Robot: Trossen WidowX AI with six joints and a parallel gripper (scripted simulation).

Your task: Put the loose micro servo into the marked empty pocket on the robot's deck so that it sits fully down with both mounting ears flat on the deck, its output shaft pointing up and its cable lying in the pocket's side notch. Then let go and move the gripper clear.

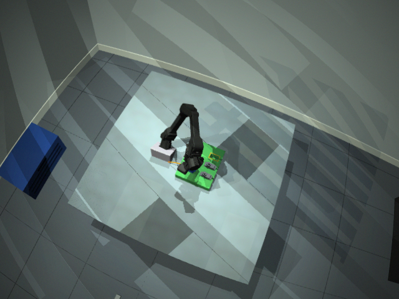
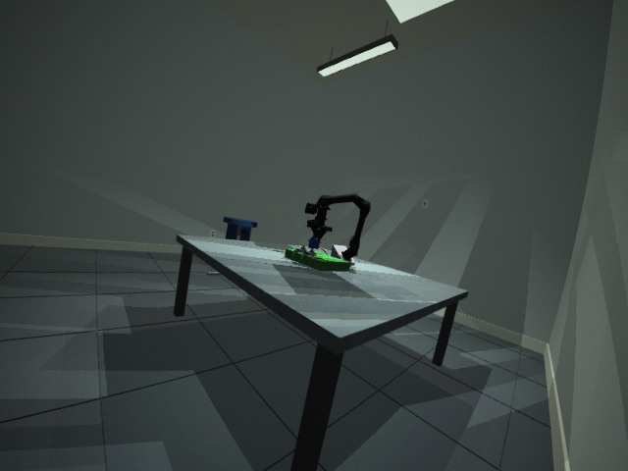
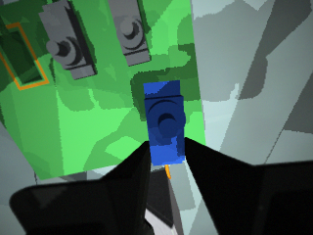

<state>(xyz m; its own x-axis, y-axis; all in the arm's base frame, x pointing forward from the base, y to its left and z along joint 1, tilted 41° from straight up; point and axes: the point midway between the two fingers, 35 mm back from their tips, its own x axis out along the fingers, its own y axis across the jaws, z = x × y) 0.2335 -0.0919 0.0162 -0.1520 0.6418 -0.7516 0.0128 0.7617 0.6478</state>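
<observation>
Now: gripper tip 90 mm to the right of the green deck and 100 mm above it.
</observation>
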